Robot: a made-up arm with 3 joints. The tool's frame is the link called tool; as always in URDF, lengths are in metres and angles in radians. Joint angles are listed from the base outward.
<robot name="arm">
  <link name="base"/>
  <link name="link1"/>
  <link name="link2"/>
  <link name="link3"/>
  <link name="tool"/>
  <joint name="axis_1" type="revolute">
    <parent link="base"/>
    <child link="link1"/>
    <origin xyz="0 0 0.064" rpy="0 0 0"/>
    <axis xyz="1 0 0"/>
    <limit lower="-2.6" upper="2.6"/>
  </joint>
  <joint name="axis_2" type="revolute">
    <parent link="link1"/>
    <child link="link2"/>
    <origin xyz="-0.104 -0.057 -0.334" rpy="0 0 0"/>
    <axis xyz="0 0 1"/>
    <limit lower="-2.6" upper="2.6"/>
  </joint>
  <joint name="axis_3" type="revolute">
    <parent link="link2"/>
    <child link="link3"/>
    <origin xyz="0.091 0.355 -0.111" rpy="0 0 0"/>
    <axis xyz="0 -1 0"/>
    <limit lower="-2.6" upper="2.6"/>
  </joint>
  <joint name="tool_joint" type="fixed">
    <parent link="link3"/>
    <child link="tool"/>
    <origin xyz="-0.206 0.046 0.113" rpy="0 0 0"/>
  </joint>
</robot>
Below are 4 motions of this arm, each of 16 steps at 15 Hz.
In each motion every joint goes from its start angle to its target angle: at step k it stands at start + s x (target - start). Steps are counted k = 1, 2, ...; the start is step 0. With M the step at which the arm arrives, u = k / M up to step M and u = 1 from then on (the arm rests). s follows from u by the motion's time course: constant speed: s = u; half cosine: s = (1 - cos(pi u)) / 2; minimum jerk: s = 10 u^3 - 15 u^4 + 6 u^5.
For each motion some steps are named. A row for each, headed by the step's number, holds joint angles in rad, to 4 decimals.
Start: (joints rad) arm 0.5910 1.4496 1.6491
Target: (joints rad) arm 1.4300 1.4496 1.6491
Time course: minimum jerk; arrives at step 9
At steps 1, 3, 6, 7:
1: 0.6007 1.4496 1.6491
3: 0.7671 1.4496 1.6491
6: 1.2539 1.4496 1.6491
7: 1.3659 1.4496 1.6491

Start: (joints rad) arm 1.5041 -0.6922 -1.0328
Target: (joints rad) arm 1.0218 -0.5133 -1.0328
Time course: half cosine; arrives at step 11
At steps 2, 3, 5, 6, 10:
2: 1.4658 -0.6780 -1.0328
3: 1.4209 -0.6613 -1.0328
5: 1.2973 -0.6155 -1.0328
6: 1.2286 -0.5900 -1.0328
10: 1.0316 -0.5169 -1.0328

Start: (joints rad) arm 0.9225 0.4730 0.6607
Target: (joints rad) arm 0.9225 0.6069 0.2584
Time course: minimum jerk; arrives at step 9
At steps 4, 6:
4: 0.9225 0.5261 0.5011
6: 0.9225 0.5788 0.3428

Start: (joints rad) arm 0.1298 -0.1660 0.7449
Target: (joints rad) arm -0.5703 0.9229 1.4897
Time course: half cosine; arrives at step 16
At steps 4, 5, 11, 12, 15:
4: 0.0273 -0.0065 0.8540
5: -0.0258 0.0760 0.9104
11: -0.4147 0.6809 1.3242
12: -0.4678 0.7634 1.3806
15: -0.5636 0.9124 1.4825

